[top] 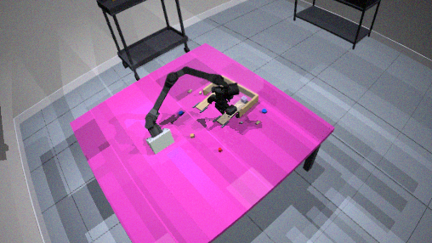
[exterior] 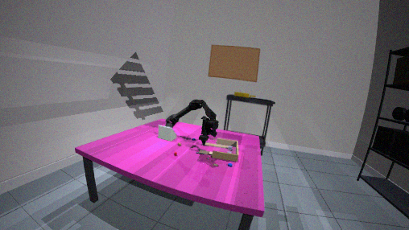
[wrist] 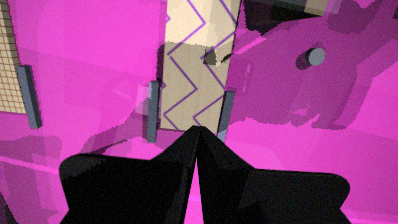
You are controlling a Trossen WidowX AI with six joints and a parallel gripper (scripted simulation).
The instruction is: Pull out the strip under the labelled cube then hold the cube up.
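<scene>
Right now my gripper tip is 90 mm short of the strip, 20 mm to the right of it and 60 mm above it. From my gripper tip the other things lie so: red cylinder: 160 mm behind, 160 mm to the right, 50 mm below.
</scene>
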